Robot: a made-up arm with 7 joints. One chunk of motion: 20 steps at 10 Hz.
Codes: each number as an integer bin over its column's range. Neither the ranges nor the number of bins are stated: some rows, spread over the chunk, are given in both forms.
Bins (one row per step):
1: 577 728 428 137 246 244
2: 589 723 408 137 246 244
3: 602 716 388 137 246 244
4: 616 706 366 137 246 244
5: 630 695 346 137 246 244
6: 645 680 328 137 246 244
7: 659 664 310 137 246 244
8: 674 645 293 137 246 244
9: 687 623 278 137 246 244
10: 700 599 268 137 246 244
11: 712 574 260 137 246 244
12: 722 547 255 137 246 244
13: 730 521 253 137 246 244
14: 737 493 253 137 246 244
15: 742 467 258 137 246 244
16: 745 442 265 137 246 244
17: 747 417 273 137 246 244
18: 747 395 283 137 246 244
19: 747 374 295 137 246 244
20: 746 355 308 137 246 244
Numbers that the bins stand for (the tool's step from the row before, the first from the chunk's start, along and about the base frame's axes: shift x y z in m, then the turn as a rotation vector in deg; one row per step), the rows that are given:
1: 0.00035 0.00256 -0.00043 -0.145 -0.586 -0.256
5: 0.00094 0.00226 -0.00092 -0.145 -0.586 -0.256
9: 0.00156 0.00161 -0.00133 -0.145 -0.586 -0.256
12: 0.00195 0.00093 -0.00147 -0.145 -0.586 -0.256
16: 0.00220 -0.00002 -0.00141 -0.145 -0.586 -0.256
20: 0.00221 -0.00080 -0.00115 -0.145 -0.586 -0.256
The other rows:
2: 0.00049 0.00251 -0.00055 -0.145 -0.586 -0.256
3: 0.00063 0.00245 -0.00067 -0.145 -0.586 -0.256
4: 0.00078 0.00236 -0.00080 -0.145 -0.586 -0.256
6: 0.00110 0.00213 -0.00103 -0.145 -0.586 -0.256
7: 0.00126 0.00198 -0.00114 -0.145 -0.586 -0.256
8: 0.00142 0.00181 -0.00124 -0.145 -0.586 -0.256
10: 0.00171 0.00140 -0.00139 -0.145 -0.586 -0.256
11: 0.00184 0.00117 -0.00144 -0.145 -0.586 -0.256
13: 0.00204 0.00069 -0.00148 -0.145 -0.586 -0.256
14: 0.00212 0.00044 -0.00148 -0.145 -0.586 -0.256
15: 0.00217 0.00021 -0.00145 -0.145 -0.586 -0.256
17: 0.00223 -0.00024 -0.00136 -0.145 -0.586 -0.256
18: 0.00223 -0.00044 -0.00130 -0.145 -0.586 -0.256
19: 0.00223 -0.00063 -0.00123 -0.145 -0.586 -0.256

